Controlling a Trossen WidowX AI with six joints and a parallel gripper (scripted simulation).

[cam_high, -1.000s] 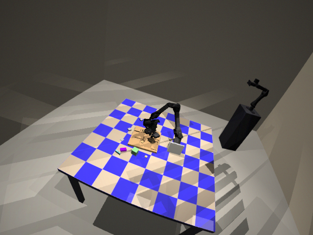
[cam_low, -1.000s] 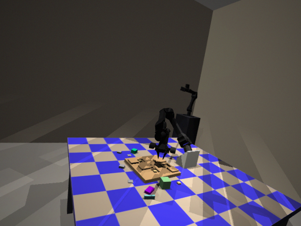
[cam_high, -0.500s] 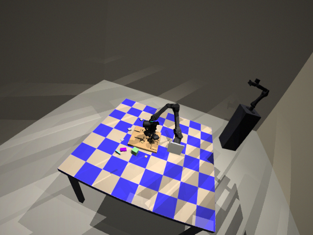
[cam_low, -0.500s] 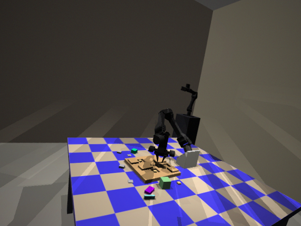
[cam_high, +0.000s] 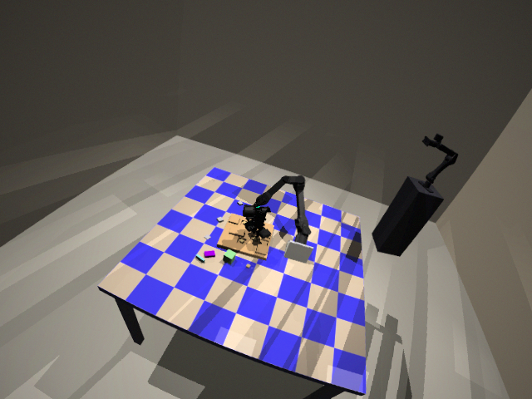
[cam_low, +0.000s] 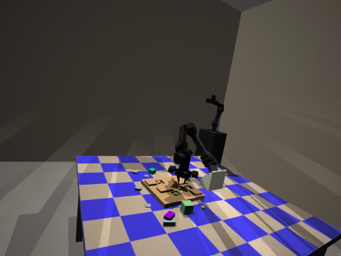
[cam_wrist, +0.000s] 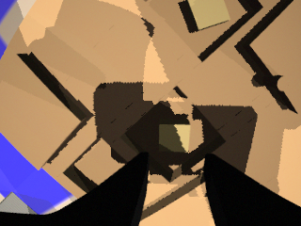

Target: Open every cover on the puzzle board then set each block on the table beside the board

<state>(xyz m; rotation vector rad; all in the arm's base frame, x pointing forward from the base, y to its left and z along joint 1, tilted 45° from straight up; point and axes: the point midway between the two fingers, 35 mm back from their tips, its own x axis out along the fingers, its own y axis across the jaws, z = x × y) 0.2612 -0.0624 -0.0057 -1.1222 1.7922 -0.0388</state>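
Now: the tan puzzle board 50 mm ahead of my gripper tip, 20 mm to the right of it and 30 mm below it. From my gripper tip the other things lie so: dark green block 30 mm ahead, 300 mm to the right, 30 mm below; then green cube 110 mm ahead, 190 mm to the left, 20 mm below; then purple block 230 mm ahead, 190 mm to the left, 40 mm below.
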